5 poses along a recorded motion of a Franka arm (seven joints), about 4.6 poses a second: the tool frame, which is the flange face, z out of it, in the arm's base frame.
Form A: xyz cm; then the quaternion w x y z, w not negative.
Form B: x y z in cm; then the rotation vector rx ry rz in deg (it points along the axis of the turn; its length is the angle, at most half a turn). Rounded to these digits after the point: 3 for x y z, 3 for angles.
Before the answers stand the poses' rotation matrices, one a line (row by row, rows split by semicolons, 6 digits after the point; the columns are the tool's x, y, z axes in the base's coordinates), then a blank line. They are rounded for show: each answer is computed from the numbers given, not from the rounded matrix.
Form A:
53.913 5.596 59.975 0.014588 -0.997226 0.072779 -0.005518
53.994 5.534 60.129 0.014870 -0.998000 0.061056 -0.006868
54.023 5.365 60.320 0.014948 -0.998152 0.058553 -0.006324
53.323 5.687 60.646 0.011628 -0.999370 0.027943 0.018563
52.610 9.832 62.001 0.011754 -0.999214 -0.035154 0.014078
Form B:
0.989346 -0.144993 0.013129; -0.145315 -0.988981 0.028292; 0.008882 -0.029898 -0.999513
0.992450 -0.121664 0.015524; -0.122072 -0.992102 0.028842; 0.011893 -0.030519 -0.999463
0.993063 -0.116701 0.014375; -0.117079 -0.992696 0.029100; 0.010874 -0.030581 -0.999473
0.997749 -0.056282 -0.036453; -0.055419 -0.998168 0.024279; -0.037752 -0.022204 -0.999040
0.997132 0.069922 -0.028960; 0.070584 -0.997252 0.022500; -0.027307 -0.024479 -0.999327

53.913 5.596 59.975 -177.853 12.980 -0.984
53.994 5.534 60.129 -177.959 10.887 -1.225
54.023 5.365 60.320 -177.977 10.440 -1.128
53.323 5.687 60.646 -178.567 4.993 3.317
52.610 9.832 62.001 -178.525 -6.281 2.515

